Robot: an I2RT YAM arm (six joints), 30 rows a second.
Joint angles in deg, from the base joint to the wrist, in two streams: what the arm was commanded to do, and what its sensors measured. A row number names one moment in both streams.
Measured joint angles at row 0:
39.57 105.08 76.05 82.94 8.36 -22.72
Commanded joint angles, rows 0 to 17:
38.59 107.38 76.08 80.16 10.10 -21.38
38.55 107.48 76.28 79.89 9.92 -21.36
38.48 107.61 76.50 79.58 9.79 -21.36
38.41 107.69 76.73 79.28 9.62 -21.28
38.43 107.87 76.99 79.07 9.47 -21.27
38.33 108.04 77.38 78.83 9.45 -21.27
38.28 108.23 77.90 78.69 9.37 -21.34
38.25 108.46 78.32 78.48 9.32 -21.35
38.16 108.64 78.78 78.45 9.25 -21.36
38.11 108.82 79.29 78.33 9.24 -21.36
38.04 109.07 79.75 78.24 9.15 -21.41
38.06 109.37 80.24 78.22 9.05 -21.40
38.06 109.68 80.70 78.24 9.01 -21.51
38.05 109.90 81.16 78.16 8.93 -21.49
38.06 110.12 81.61 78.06 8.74 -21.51
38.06 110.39 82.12 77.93 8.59 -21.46
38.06 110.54 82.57 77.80 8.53 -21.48
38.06 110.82 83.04 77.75 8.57 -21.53
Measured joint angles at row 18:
39.20 108.47 80.75 82.76 7.62 -22.31
